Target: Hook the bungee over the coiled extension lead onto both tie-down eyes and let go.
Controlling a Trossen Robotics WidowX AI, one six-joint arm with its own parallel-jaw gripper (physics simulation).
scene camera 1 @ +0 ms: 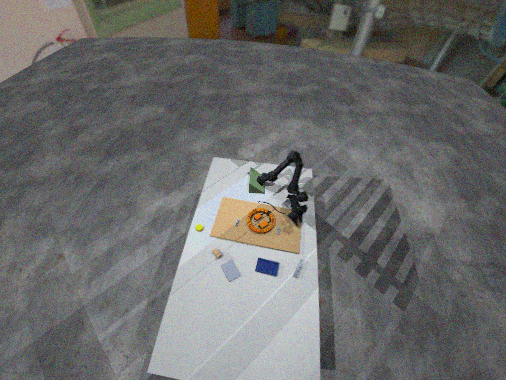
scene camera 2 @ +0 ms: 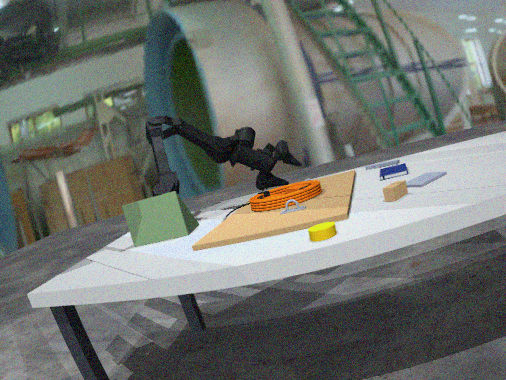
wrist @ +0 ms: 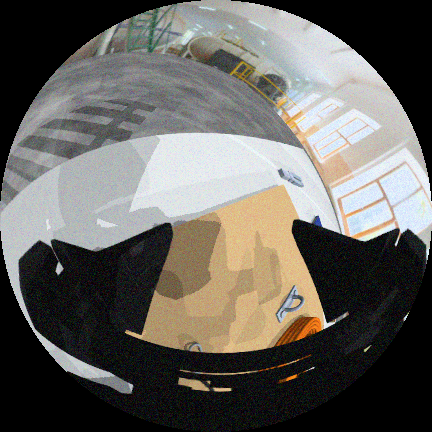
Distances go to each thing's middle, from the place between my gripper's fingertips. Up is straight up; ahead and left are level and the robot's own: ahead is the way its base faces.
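My gripper is visible to me 27 cm to the left of the orange coiled extension lead (scene camera 2: pixel 276 198), 2 cm above it and 3 cm short of it.
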